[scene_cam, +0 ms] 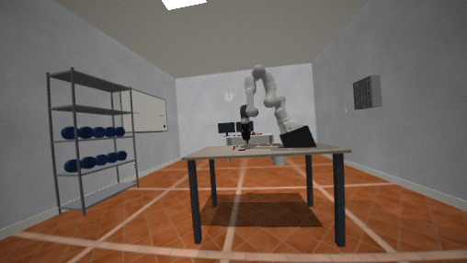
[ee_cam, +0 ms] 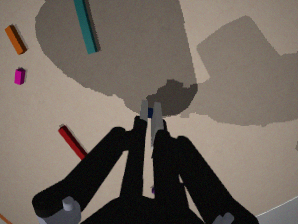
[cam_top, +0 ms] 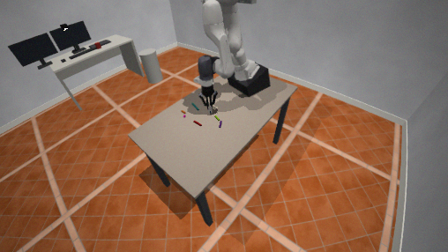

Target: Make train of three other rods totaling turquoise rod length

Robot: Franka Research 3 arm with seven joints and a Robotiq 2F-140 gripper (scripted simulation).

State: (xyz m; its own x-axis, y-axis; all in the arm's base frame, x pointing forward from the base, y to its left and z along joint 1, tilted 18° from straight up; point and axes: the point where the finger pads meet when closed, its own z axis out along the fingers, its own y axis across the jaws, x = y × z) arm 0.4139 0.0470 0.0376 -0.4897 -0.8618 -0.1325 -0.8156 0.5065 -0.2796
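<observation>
The small blue rod is 30 mm below my hand. Also, from my hand: purple rod (30 mm ahead, 140 mm to the left, 40 mm below); lime rod (80 mm to the left, 40 mm below); red rod (130 mm ahead, 20 mm to the left, 40 mm below).
</observation>
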